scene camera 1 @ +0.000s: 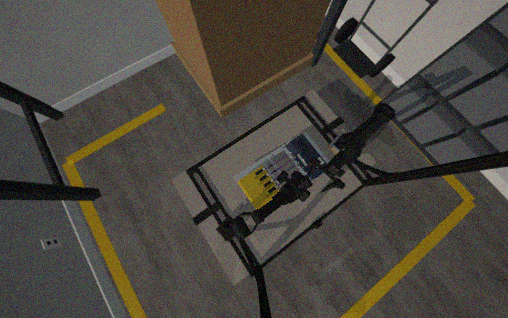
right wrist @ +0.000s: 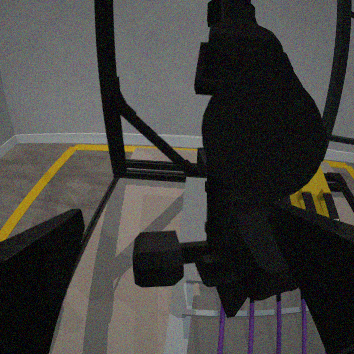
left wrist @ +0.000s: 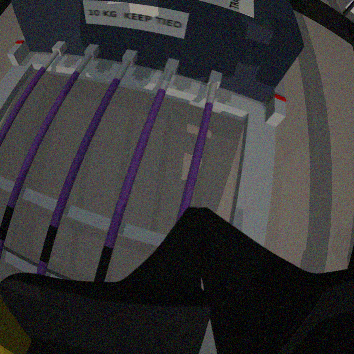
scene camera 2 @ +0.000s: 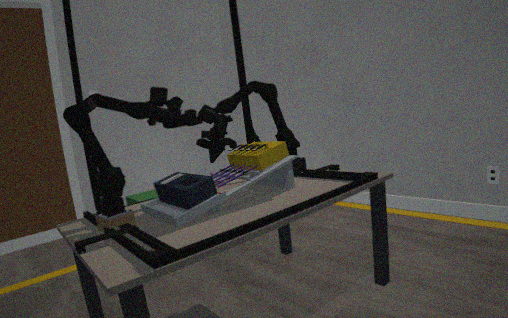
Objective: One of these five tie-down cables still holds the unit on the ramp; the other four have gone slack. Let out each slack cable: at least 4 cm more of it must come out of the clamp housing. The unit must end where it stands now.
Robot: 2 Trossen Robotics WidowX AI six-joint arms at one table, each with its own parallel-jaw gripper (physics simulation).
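Note:
A dark blue unit (scene camera 1: 304, 148) (scene camera 2: 186, 187) (left wrist: 197, 38) labelled "10 KG KEEP TIED" sits low on the grey ramp (scene camera 2: 271, 180) (left wrist: 158, 140). Five purple cables (scene camera 1: 281, 164) (scene camera 2: 234, 173) (left wrist: 133, 165) (right wrist: 251, 326) run from it up to the yellow clamp housing (scene camera 1: 256, 189) (scene camera 2: 262, 153) (right wrist: 316, 186). My left gripper (scene camera 1: 283, 176) (scene camera 2: 213, 159) (left wrist: 195, 216) is shut and empty. Its tip points down just over the cable at the right edge of the ramp in the left wrist view. My right gripper (scene camera 1: 326, 173) (scene camera 2: 196, 118) (right wrist: 177, 216) is open and empty, higher up and facing the left gripper.
The ramp stands on a table (scene camera 2: 300, 192) edged by a black frame (scene camera 2: 284, 214) with an upright pole (scene camera 2: 238, 63). A green block (scene camera 2: 142, 196) and a small wooden block (scene camera 2: 114, 219) lie near the right arm's base. A big brown box (scene camera 1: 246, 47) and a cart (scene camera 1: 357, 57) stand on the floor.

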